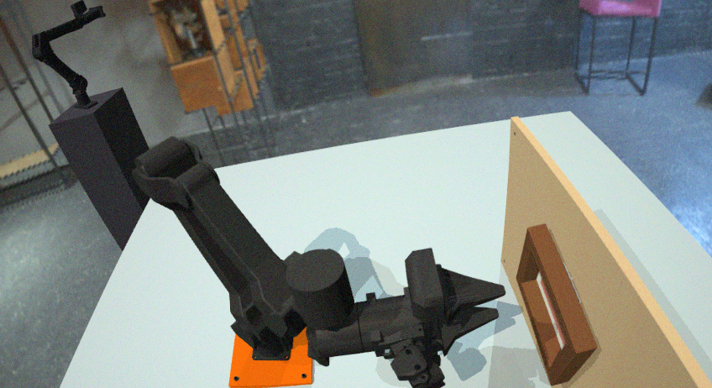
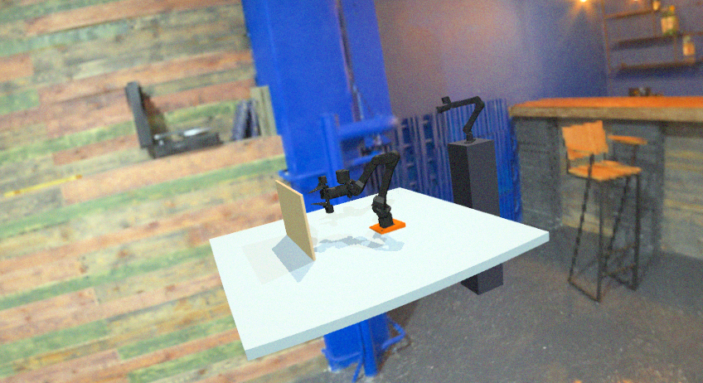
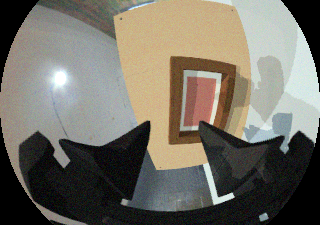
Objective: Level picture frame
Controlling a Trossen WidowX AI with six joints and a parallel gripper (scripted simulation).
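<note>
The brown picture frame is 8 cm ahead of my gripper tip, 6 cm below it and 2 cm to the left of it. From my gripper tip the other things lie so: tan wall board: 9 cm ahead, 6 cm below, 2 cm to the left.
</note>
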